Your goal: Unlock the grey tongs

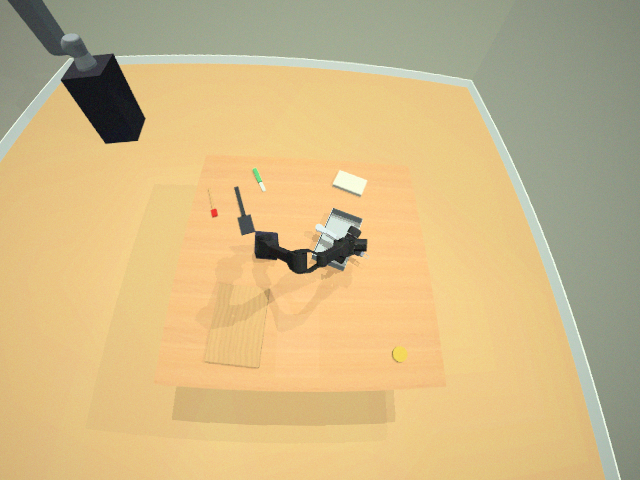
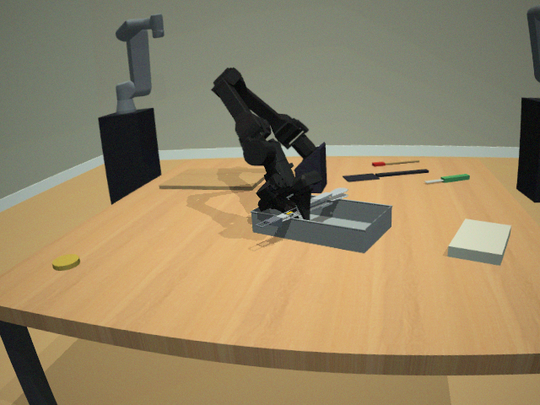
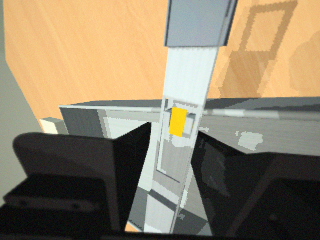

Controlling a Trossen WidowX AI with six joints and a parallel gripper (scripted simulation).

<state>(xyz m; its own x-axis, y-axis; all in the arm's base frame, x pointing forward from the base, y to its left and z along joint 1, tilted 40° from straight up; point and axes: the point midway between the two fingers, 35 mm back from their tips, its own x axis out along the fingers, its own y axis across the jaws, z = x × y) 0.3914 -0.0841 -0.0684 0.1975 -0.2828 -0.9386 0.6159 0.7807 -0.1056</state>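
Now: gripper tip 50 mm past the grey roasting tin and 40 mm to the right of it. Round my gripper tip: dark spatula (540 mm behind, 250 mm to the left, 30 mm below); then yellow lock piece (10 mm ahead, 30 mm to the right, 30 mm above); then white block (80 mm ahead, 410 mm to the left, 20 mm below).
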